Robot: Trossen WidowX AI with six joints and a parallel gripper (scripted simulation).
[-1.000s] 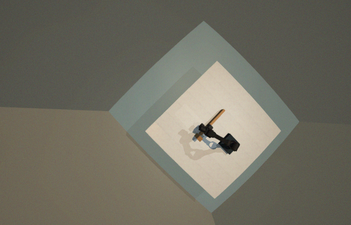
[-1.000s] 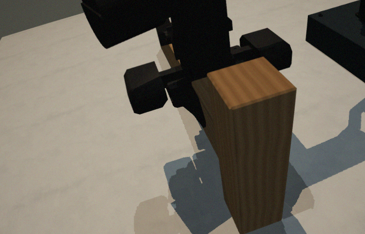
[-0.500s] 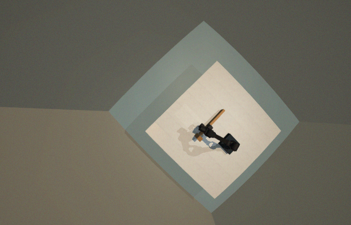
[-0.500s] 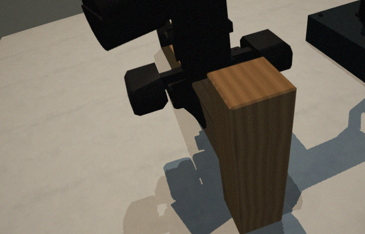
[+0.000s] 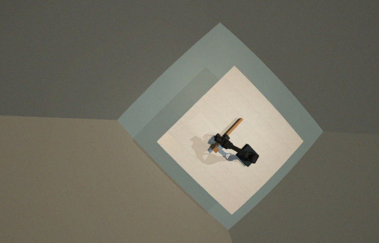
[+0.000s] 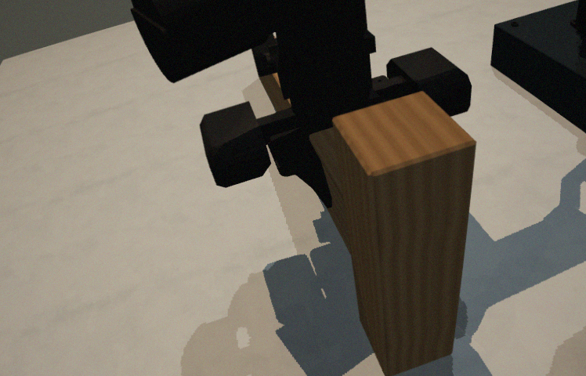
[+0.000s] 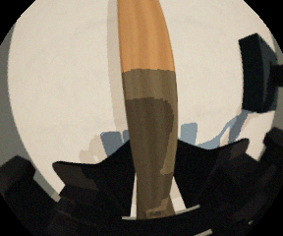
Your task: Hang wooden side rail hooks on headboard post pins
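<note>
Now: gripper tip 110 mm to the right of the wooden headboard post, 40 mm below it and 20 mm past it.
</note>
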